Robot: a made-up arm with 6 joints. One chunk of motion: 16 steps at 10 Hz.
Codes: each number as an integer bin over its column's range. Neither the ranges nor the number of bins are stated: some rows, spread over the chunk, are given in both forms.
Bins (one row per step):
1: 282 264 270 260 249 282
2: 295 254 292 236 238 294
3: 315 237 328 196 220 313
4: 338 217 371 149 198 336
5: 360 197 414 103 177 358
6: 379 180 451 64 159 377
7: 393 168 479 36 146 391
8: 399 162 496 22 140 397
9: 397 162 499 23 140 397
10: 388 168 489 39 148 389
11: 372 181 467 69 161 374
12: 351 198 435 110 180 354
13: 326 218 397 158 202 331
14: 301 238 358 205 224 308
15: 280 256 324 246 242 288
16: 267 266 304 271 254 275
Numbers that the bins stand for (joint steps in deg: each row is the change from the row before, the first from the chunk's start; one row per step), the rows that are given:
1: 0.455 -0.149 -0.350 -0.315 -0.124 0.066
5: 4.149 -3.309 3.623 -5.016 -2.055 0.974
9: 5.901 -4.960 5.969 -7.411 -3.047 1.439
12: 3.723 -3.262 4.203 -4.806 -1.974 0.926
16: -0.255 -0.055 0.588 0.014 0.010 -0.017
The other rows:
2: 1.071 -0.621 0.257 -1.034 -0.419 0.210
3: 2.018 -1.423 1.250 -2.232 -0.902 0.436
4: 3.107 -2.366 2.437 -3.639 -1.492 0.711
6: 5.049 -4.111 4.644 -6.184 -2.537 1.200
7: 5.712 -4.677 5.417 -7.022 -2.886 1.368
8: 5.996 -4.960 5.886 -7.441 -3.047 1.439
10: 5.475 -4.677 5.693 -6.932 -2.832 1.344
11: 4.717 -4.064 5.086 -6.034 -2.484 1.165
13: 2.539 -2.319 3.154 -3.369 -1.384 0.651
14: 1.355 -1.375 2.078 -1.962 -0.795 0.377
15: 0.360 -0.526 1.140 -0.734 -0.312 0.138

